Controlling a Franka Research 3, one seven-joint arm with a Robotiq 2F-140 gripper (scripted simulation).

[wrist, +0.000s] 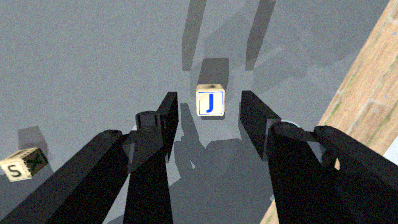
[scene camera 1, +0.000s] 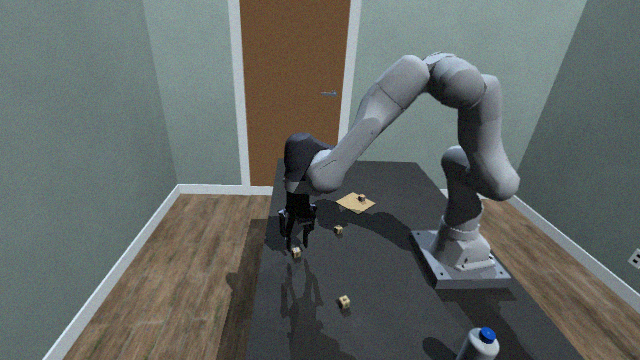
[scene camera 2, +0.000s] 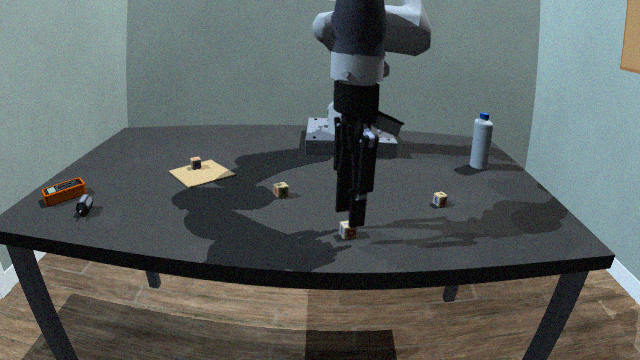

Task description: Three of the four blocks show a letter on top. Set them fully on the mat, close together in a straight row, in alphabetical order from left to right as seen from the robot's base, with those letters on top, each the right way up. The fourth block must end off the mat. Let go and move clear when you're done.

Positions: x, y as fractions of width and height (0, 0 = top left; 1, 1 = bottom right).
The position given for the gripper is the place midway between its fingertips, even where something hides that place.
Observation:
In view: the gripper (scene camera 2: 0.55, 0.61) and a tan mat (scene camera 2: 0.33, 0.48).
The gripper is seen too in the wrist view (wrist: 0.53, 0.48). The wrist view does not show the tan mat: it is out of frame.

